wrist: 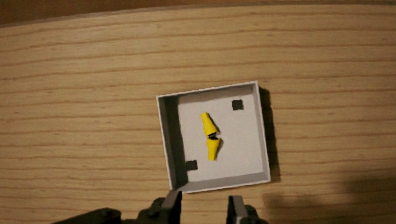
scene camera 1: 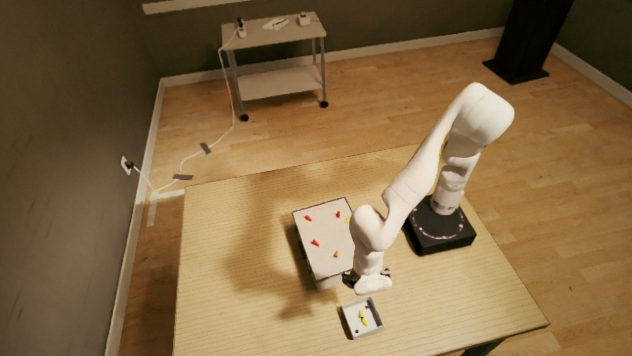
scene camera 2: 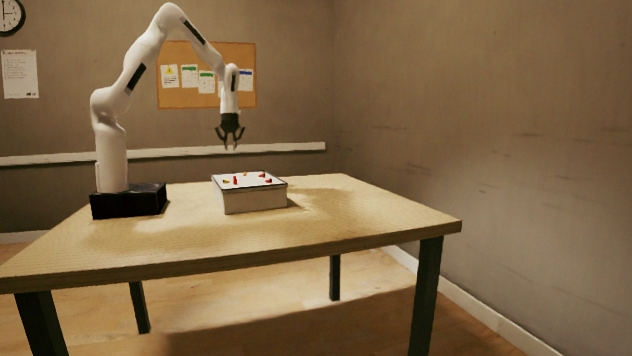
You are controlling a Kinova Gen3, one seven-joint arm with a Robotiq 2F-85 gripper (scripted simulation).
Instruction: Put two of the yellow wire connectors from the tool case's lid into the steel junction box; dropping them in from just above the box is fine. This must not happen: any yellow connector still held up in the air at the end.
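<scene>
A tool case (scene camera 1: 332, 234) is present; in the wrist view it is out of frame.
</scene>
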